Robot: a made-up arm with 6 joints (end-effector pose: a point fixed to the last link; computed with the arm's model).
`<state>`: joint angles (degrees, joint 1 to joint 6).
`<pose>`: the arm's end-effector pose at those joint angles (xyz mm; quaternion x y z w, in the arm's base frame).
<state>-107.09 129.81 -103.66 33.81 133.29 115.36</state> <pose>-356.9 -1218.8 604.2 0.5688 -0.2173 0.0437 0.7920</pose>
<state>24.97 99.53 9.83 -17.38 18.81 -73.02</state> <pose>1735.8 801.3 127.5 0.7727 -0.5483 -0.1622 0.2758</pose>
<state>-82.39 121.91 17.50 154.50 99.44 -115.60</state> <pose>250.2 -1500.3 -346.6 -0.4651 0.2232 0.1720 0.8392</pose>
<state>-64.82 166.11 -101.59 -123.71 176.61 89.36</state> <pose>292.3 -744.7 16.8 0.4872 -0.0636 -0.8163 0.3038</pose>
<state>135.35 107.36 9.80 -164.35 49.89 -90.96</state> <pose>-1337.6 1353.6 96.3 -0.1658 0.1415 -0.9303 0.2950</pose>
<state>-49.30 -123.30 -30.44 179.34 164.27 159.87</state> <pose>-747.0 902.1 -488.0 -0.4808 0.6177 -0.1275 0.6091</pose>
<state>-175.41 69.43 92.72 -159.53 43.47 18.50</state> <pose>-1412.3 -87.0 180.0 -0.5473 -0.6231 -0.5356 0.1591</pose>
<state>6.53 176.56 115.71 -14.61 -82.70 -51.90</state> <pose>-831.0 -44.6 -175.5 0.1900 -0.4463 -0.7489 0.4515</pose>
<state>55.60 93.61 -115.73 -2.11 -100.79 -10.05</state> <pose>309.0 515.4 1288.6 0.0143 -0.6479 -0.4049 0.6451</pose>
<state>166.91 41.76 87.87 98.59 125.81 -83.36</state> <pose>-1308.6 148.3 1076.8 -0.2587 0.4069 -0.0163 0.8759</pose>
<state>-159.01 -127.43 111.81 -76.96 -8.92 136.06</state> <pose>1093.5 412.8 1005.9 -0.5275 0.6235 -0.4526 0.3579</pose>
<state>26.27 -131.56 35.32 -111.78 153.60 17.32</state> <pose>-1331.2 -780.8 -116.6 0.2651 -0.2132 0.6675 0.6623</pose>
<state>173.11 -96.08 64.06 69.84 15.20 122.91</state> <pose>1516.7 -221.7 1479.6 -0.5721 0.1348 0.1563 0.7938</pose>
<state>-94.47 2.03 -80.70 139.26 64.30 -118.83</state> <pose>157.9 823.5 1820.0 0.7396 -0.1316 0.4570 0.4762</pose>
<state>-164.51 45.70 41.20 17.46 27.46 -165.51</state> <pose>-1692.5 -473.8 1391.2 -0.3899 -0.7758 -0.3998 0.2937</pose>
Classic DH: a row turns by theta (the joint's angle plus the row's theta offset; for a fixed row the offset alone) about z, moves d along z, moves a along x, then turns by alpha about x. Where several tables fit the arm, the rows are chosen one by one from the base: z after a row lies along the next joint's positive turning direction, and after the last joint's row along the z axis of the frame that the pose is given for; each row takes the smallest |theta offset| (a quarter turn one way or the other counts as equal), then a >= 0, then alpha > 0; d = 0 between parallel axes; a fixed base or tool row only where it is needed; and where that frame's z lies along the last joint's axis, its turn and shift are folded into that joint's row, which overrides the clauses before.
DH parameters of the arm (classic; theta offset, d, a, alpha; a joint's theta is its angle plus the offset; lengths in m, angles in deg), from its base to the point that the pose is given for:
base (fixed): 22.69 0 -0.0298 0
joint 1: -22.69 0.7108 -0.0145 -90
joint 2: -89.39 0 1.072 0
joint 3: 89.39 0.0002 -0.0061 90
joint 4: 0 0.8271 0.0132 -90
joint 5: 0 -0.0159 -0.0054 90
joint 6: 0 0.1664 -0.0258 -90
tool (fixed): 0 0.0263 0 0

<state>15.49 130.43 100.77 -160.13 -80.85 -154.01</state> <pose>-19.2 70.2 -451.0 -0.7496 -0.4672 -0.0749 0.4629</pose>
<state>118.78 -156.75 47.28 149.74 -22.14 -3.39</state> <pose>680.1 -1198.3 -541.7 -0.2964 0.8218 0.1661 0.4574</pose>
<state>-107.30 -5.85 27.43 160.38 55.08 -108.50</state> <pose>5.4 -92.7 2674.5 -0.8074 0.3676 -0.2224 0.4043</pose>
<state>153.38 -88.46 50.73 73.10 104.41 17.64</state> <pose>1281.5 -864.9 1429.7 0.3402 0.7352 -0.2324 0.5383</pose>
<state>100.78 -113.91 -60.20 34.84 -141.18 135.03</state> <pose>254.9 -999.6 -408.3 0.2455 -0.4189 0.8740 0.0203</pose>
